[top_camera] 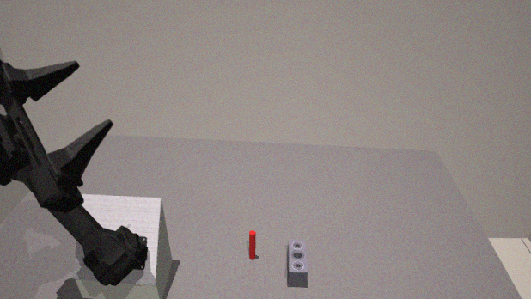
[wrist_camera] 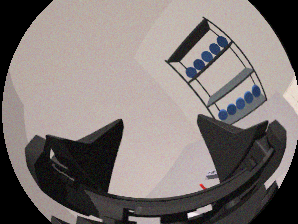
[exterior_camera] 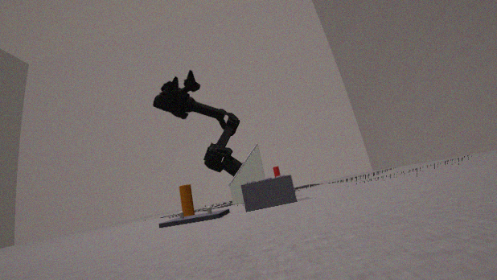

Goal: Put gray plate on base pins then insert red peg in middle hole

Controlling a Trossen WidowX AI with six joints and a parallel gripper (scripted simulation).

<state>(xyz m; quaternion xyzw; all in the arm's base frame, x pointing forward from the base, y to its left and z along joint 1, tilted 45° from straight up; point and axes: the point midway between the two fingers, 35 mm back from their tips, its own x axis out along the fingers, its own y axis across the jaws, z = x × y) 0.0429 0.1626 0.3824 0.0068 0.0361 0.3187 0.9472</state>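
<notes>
My gripper tip is now 470 mm above the gray plate, 270 mm short of it and 210 mm to the right of it. Round my gripper tip: dark base 500 mm below, 260 mm ahead, 60 mm to the left; red peg 470 mm below, 240 mm to the left, 160 mm ahead; small orange block 470 mm below, 150 mm ahead, 10 mm to the left.
</notes>
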